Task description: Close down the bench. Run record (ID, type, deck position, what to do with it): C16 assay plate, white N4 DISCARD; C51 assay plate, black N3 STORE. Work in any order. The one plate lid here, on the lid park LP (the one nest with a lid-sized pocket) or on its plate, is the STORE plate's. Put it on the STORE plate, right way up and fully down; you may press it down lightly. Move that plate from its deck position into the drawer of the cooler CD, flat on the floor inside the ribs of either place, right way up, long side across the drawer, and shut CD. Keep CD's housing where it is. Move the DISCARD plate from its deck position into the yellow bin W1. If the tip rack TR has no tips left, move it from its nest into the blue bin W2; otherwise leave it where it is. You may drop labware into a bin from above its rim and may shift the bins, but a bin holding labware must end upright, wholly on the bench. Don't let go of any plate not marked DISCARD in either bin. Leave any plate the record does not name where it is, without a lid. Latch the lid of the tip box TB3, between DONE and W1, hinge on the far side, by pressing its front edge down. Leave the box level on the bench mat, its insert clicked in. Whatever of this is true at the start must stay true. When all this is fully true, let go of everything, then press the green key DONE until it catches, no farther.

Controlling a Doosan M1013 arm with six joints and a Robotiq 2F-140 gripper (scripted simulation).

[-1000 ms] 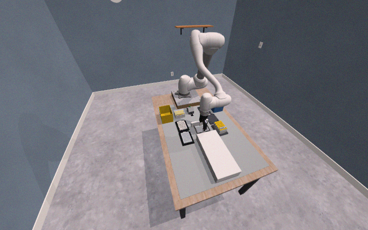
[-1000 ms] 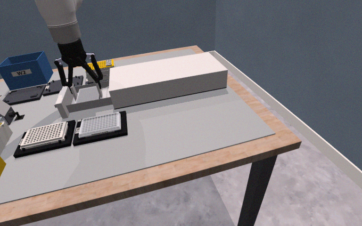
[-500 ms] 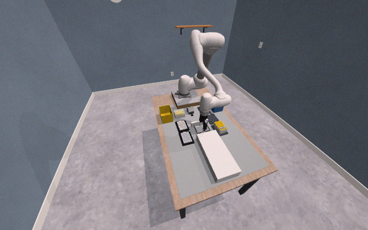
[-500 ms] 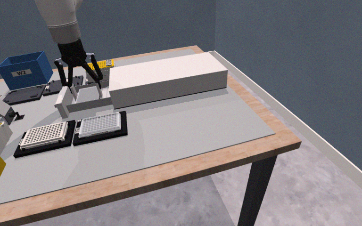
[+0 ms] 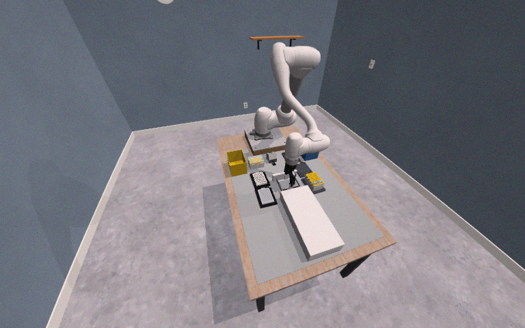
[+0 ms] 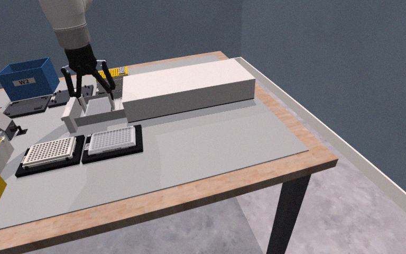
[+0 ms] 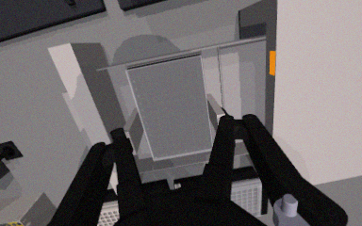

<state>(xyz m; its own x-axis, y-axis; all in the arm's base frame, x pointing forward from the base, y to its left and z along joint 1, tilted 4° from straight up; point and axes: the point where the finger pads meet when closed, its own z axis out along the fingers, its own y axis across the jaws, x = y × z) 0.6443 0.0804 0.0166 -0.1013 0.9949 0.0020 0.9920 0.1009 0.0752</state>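
The grey plate lid is 1 cm below my hand. Also, from my hand: cooler drawer 4 cm ahead, 2 cm below; then white cooler CD 17 cm ahead, 2 cm to the left, 1 cm below; then black plate 2 cm below.
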